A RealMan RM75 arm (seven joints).
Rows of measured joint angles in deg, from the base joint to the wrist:
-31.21, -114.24, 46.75, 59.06, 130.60, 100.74, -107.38
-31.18, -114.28, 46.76, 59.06, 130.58, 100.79, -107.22
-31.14, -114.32, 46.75, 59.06, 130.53, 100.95, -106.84
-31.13, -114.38, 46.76, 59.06, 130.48, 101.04, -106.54
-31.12, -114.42, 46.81, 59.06, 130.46, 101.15, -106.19
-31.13, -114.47, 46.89, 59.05, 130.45, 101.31, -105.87
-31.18, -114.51, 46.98, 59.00, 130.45, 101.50, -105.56
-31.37, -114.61, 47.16, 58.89, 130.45, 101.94, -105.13
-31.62, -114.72, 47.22, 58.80, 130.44, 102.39, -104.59
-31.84, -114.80, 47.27, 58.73, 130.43, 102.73, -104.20
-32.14, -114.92, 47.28, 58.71, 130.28, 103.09, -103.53
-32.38, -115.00, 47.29, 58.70, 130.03, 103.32, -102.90
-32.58, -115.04, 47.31, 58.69, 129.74, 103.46, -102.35
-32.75, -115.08, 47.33, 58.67, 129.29, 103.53, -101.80
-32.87, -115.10, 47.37, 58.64, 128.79, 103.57, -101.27
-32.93, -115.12, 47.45, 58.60, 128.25, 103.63, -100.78
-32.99, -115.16, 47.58, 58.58, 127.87, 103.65, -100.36
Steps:
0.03, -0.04, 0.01, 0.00, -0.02, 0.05, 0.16
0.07, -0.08, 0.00, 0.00, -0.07, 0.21, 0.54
0.08, -0.14, 0.01, 0.00, -0.12, 0.30, 0.84
0.09, -0.18, 0.06, 0.00, -0.14, 0.41, 1.19
0.08, -0.23, 0.14, -0.01, -0.15, 0.57, 1.51
0.03, -0.27, 0.23, -0.06, -0.15, 0.76, 1.82
-0.16, -0.37, 0.41, -0.17, -0.15, 1.20, 2.25
-0.41, -0.48, 0.47, -0.26, -0.16, 1.65, 2.79
-0.63, -0.56, 0.52, -0.33, -0.17, 1.99, 3.18
-0.93, -0.68, 0.53, -0.35, -0.32, 2.35, 3.85
-1.17, -0.76, 0.54, -0.36, -0.57, 2.58, 4.48
-1.37, -0.80, 0.56, -0.37, -0.86, 2.72, 5.03
-1.54, -0.84, 0.58, -0.39, -1.31, 2.79, 5.58
-1.66, -0.86, 0.62, -0.42, -1.81, 2.83, 6.11
-1.72, -0.88, 0.70, -0.46, -2.35, 2.89, 6.60
-1.78, -0.92, 0.83, -0.48, -2.73, 2.91, 7.02

